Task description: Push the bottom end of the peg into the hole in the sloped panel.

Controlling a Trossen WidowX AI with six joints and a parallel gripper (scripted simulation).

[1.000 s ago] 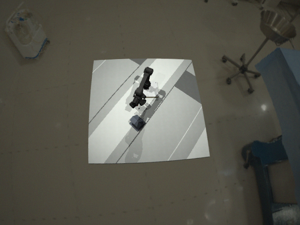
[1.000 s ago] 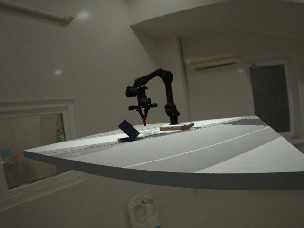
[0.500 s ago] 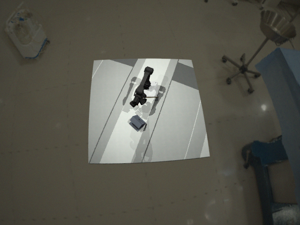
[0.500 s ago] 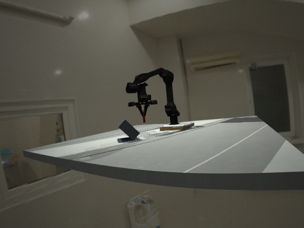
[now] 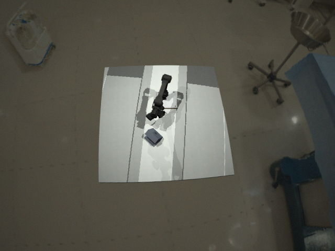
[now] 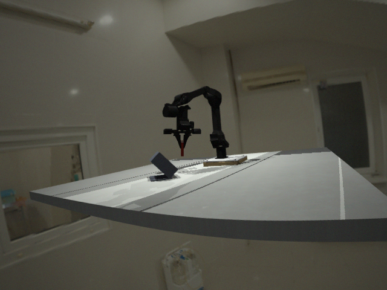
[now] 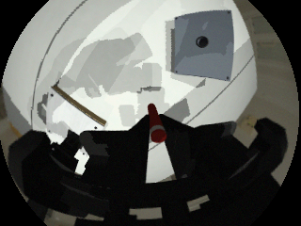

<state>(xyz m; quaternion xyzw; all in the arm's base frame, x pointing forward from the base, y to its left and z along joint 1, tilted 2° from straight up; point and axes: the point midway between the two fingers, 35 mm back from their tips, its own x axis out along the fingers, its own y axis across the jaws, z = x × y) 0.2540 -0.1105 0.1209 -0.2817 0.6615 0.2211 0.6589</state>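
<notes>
My gripper tip is 17 cm short of the sloped panel, 6 cm above it and 1 cm to the left of it. From my gripper tip the other things lie so: red peg: 2 cm above.
</notes>
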